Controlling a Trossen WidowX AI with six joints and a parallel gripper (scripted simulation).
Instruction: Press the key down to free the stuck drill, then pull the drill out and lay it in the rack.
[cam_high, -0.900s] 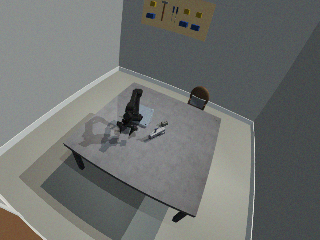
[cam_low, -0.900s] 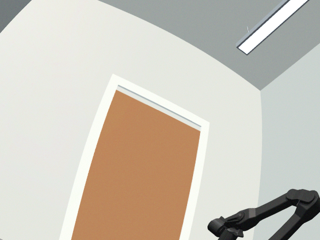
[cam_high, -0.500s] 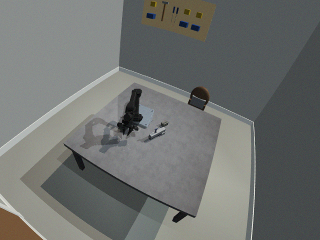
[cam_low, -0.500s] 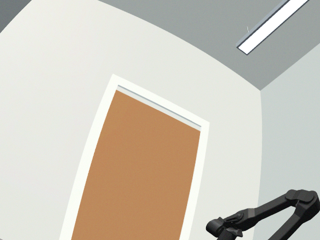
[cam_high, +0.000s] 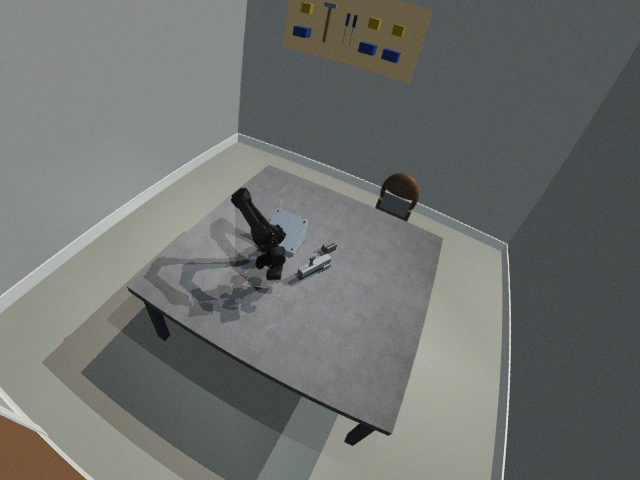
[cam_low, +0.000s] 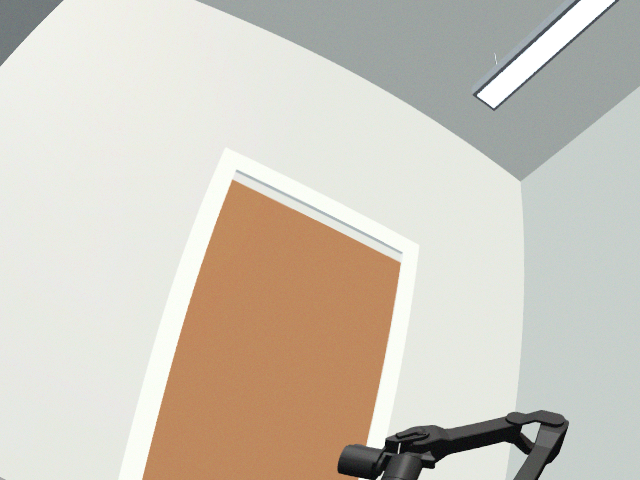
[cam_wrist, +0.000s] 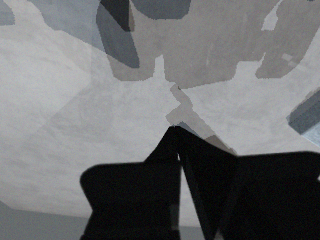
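The blue key lies 15 cm to the left of my gripper tip, 8 cm ahead of it and 3 cm above it. Also, from my gripper tip: grey fixture block 18 cm to the left, 9 cm ahead, 2 cm below; then rack 36 cm to the left, 7 cm ahead, 4 cm below; then drill 20 cm to the left, 10 cm ahead, 1 cm below.
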